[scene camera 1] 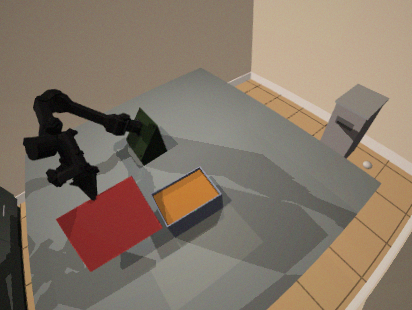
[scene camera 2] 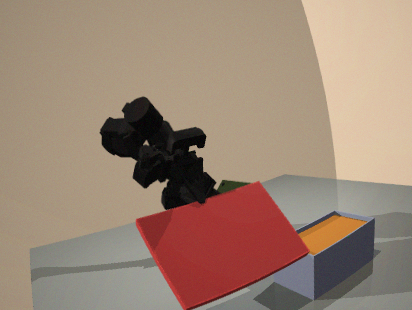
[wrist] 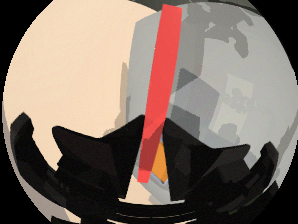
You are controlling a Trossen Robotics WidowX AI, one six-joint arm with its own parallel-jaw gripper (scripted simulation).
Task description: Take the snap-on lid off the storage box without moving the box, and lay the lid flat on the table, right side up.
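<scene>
Scene camera 1 shows my gripper, and the wrist view shows my gripper as well. I am carrying a red lid in the gripper, and a storage box is here too.
</scene>
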